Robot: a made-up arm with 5 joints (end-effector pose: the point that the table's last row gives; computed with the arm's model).
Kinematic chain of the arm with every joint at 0, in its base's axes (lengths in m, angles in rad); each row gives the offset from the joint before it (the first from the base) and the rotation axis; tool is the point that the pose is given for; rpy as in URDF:
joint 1: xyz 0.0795 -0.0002 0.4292 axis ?
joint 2: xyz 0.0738 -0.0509 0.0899 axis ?
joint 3: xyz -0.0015 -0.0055 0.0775 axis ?
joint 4: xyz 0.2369 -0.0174 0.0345 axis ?
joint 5: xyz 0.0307 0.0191 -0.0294 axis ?
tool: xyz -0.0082 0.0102 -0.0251 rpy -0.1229 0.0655 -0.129
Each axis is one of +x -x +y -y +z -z.
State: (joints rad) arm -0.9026 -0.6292 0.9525 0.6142 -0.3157
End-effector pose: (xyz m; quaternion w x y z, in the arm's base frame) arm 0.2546 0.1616 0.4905 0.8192 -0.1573 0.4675 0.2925
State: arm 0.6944 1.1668 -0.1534 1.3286 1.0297
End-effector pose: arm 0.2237 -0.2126 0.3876 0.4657 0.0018 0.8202 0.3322
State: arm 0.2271 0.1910 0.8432 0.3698 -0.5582
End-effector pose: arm 0.2639 -0.0764 0.3798 0.6847 0.2087 0.6490 -0.2577
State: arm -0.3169 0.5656 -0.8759 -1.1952 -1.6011
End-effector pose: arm 0.4204 0.0801 0.7118 0.5069 0.5682 -0.3667 0.5346
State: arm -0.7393 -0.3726 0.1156 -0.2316 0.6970
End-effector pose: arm 0.3512 0.1623 0.6461 0.8908 -0.2665 -0.3271 0.1686
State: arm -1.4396 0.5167 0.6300 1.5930 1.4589
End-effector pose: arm 0.1838 0.1902 0.4157 0.3318 0.6105 -0.3769 -0.6125
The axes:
joint 1: -z
joint 2: +y
joint 3: +y
joint 4: +y
joint 5: -x

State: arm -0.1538 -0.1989 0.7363 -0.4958 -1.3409
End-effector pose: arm 0.3799 0.0181 0.4770 0.8158 0.5634 0.1280 0.0248
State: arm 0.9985 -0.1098 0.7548 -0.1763 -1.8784
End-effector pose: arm 0.2073 -0.2611 0.4602 0.4393 0.7590 -0.1662 -0.4509
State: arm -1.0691 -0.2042 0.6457 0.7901 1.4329
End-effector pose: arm 0.2695 0.1836 0.4891 0.3308 -0.7299 0.0332 0.5973
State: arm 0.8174 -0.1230 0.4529 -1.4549 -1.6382
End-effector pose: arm 0.2788 -0.2570 0.5645 0.7361 0.4114 -0.5335 0.0659
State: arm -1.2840 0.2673 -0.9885 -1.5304 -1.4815
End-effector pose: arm 0.1780 0.2319 0.8076 0.0171 -0.6329 0.3628 -0.6838
